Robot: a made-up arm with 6 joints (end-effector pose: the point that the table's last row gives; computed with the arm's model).
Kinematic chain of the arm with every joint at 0, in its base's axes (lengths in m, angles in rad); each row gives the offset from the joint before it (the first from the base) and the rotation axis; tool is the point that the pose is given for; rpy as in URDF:
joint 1: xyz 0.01 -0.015 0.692 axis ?
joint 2: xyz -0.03 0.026 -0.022 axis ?
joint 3: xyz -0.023 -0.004 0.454 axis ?
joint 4: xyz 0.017 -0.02 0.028 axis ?
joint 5: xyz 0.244 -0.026 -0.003 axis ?
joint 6: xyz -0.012 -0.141 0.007 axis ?
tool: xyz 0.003 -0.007 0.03 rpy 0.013 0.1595 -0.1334
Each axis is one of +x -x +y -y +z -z.
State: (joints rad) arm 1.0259 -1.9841 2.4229 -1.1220 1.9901 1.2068
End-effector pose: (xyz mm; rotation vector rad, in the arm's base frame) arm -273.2 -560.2 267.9 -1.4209 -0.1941 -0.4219
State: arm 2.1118 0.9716 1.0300 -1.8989 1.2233 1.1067
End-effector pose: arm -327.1 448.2 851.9 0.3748 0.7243 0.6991
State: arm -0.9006 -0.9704 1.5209 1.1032 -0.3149 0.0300
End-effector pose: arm -489.5 543.3 909.4 -0.9034 -1.8919 -1.9593
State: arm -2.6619 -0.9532 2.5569 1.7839 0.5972 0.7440
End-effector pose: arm 540.6 200.6 669.0 0.4794 0.3442 -0.2515
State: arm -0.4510 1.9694 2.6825 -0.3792 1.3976 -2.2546
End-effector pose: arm 516.0 -443.5 654.6 1.0232 -1.2568 1.9556
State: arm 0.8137 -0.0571 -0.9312 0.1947 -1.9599 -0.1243
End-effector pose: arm 242.0 -22.7 928.5 -1.4749 2.4781 -0.2875
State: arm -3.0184 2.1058 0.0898 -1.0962 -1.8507 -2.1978
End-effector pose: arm -145.0 59.1 292.3 -0.5799 -0.0455 -1.3795
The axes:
joint 1: +z
joint 2: +y
joint 3: -y
joint 4: -x
joint 5: -y
joint 6: -x

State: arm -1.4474 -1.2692 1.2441 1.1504 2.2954 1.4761
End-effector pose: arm -156.5 731.7 814.9 0.5140 0.7943 -0.5720
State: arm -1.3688 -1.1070 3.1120 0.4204 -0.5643 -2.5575
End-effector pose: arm -251.1 427.3 599.3 -1.1188 -0.4474 1.8493
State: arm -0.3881 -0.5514 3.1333 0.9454 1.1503 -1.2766
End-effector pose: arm -410.9 27.6 758.5 1.5465 1.7734 -0.1948
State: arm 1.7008 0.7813 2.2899 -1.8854 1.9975 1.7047
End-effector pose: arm -98.3 360.1 1257.7 1.2167 0.8624 0.0209
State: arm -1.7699 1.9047 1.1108 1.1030 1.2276 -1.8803
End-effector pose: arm -230.9 -712.7 489.2 1.2210 -0.3072 -0.6545
